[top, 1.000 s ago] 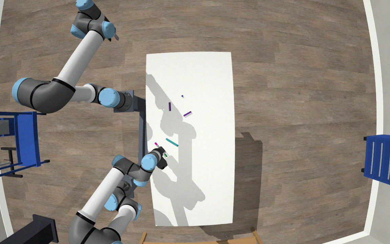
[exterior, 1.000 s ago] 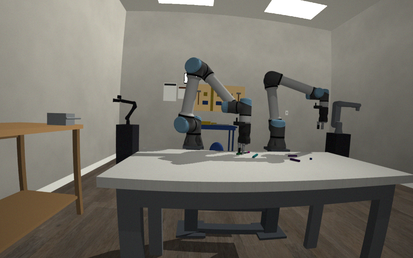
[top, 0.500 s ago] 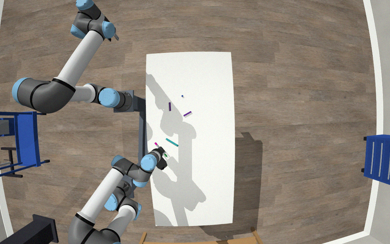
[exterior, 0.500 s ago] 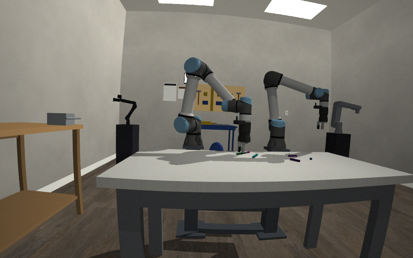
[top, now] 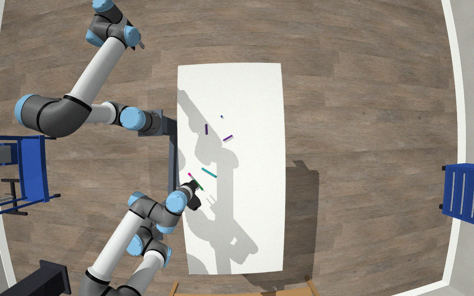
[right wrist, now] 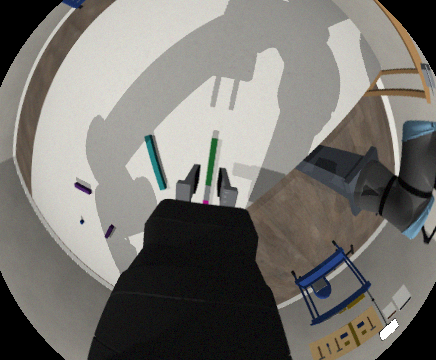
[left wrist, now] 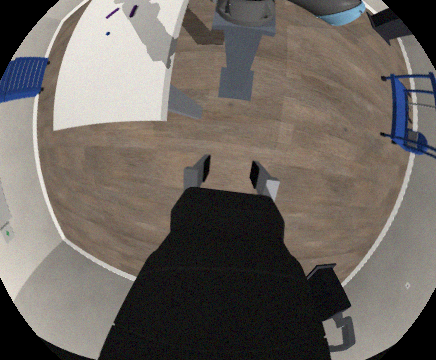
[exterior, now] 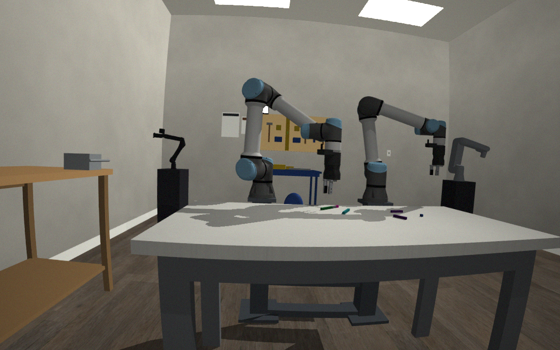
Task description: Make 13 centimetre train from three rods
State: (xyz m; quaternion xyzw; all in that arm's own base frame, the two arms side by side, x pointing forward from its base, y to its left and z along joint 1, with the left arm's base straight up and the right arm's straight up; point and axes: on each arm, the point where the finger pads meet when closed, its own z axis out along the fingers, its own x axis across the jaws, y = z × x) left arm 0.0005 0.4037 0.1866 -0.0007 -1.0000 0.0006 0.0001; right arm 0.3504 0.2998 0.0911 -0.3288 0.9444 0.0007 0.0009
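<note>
The green rod lies 90 mm below my right hand. From my right hand the other things lie so: grey rod 90 mm below, 40 mm to the left, 40 mm behind; then magenta rod 90 mm below, 60 mm to the left, 60 mm behind; then turquoise rod 90 mm below, 80 mm to the left, 60 mm ahead.
</note>
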